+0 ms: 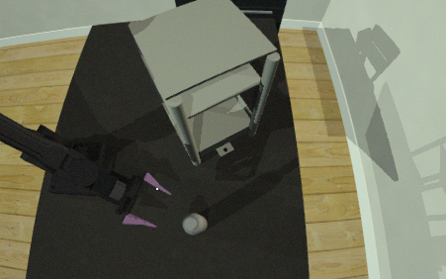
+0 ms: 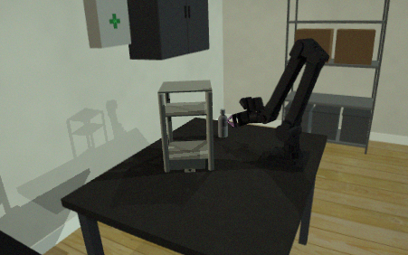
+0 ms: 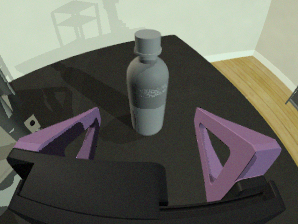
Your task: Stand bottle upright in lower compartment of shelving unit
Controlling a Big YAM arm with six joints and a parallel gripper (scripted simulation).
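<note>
Right now the grey bottle is 8 cm ahead of my hand, 2 cm to the right of it and 2 cm below it. Round my hand: shelving unit 6 cm ahead, 32 cm to the left, 6 cm above.
</note>
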